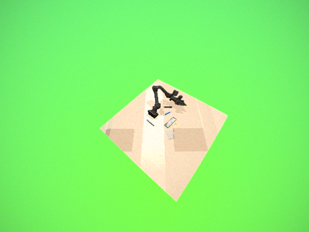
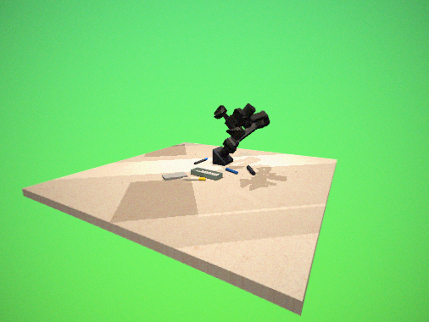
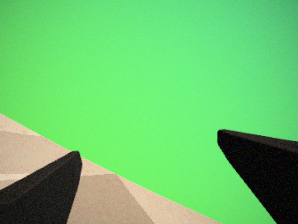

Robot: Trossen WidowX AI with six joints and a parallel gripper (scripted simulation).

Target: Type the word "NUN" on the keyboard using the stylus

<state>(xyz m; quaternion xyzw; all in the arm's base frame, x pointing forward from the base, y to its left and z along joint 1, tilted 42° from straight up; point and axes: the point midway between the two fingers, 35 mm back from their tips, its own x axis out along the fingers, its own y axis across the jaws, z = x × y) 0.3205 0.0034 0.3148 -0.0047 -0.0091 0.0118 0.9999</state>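
My gripper tip is now 22 cm past the blue stylus, 9 cm to the left of it and 30 cm above it. Round my gripper tip: grey stylus tip (23 cm behind, 13 cm to the right, 30 cm below); dark cylinder (28 cm behind, 3 cm to the left, 30 cm below); white marker (1 cm ahead, 15 cm to the right, 30 cm below).
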